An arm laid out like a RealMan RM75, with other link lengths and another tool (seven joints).
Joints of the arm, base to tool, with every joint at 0 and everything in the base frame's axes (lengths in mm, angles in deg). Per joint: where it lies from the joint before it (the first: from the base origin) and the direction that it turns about. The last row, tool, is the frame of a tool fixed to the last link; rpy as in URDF.
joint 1: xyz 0 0 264.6 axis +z
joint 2: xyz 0 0 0 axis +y
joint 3: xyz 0 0 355.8 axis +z
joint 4: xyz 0 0 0 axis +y
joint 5: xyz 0 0 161.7 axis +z
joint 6: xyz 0 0 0 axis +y
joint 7: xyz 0 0 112.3 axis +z
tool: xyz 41 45 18 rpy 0 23.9 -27.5
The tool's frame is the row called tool.
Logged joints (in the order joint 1, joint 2, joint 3, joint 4, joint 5, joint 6, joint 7), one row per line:
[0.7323, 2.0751, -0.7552, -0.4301, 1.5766, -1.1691, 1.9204]
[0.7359, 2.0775, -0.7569, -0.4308, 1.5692, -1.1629, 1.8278]
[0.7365, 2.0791, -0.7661, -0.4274, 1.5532, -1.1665, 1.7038]
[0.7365, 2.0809, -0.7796, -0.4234, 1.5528, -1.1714, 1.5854]
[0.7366, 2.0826, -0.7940, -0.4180, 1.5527, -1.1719, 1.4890]
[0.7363, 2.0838, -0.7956, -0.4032, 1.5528, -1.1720, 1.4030]
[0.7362, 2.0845, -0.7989, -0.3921, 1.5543, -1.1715, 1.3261]
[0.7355, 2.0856, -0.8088, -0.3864, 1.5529, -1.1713, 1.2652]
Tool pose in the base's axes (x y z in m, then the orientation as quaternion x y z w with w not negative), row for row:
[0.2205, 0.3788, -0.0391, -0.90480, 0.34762, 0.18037, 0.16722]
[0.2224, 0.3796, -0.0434, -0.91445, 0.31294, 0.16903, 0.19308]
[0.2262, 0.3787, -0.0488, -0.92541, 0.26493, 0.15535, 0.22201]
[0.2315, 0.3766, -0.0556, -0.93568, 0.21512, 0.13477, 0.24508]
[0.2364, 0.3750, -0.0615, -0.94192, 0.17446, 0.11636, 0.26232]
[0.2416, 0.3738, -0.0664, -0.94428, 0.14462, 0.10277, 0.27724]
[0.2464, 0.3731, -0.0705, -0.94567, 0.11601, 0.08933, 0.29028]
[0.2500, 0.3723, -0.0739, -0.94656, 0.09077, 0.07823, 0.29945]
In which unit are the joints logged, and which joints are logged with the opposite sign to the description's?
The joints are logged in radians. Opposite sign: joint 5.
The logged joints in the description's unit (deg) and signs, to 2 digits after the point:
[41.96, 118.89, -43.27, -24.64, -90.33, -66.98, 110.03]
[42.16, 119.03, -43.37, -24.68, -89.91, -66.63, 104.73]
[42.20, 119.12, -43.89, -24.49, -88.99, -66.84, 97.62]
[42.20, 119.23, -44.67, -24.26, -88.97, -67.12, 90.84]
[42.20, 119.32, -45.49, -23.95, -88.96, -67.14, 85.31]
[42.19, 119.39, -45.58, -23.10, -88.97, -67.15, 80.39]
[42.18, 119.43, -45.77, -22.47, -89.05, -67.12, 75.98]
[42.14, 119.50, -46.34, -22.14, -88.97, -67.11, 72.49]

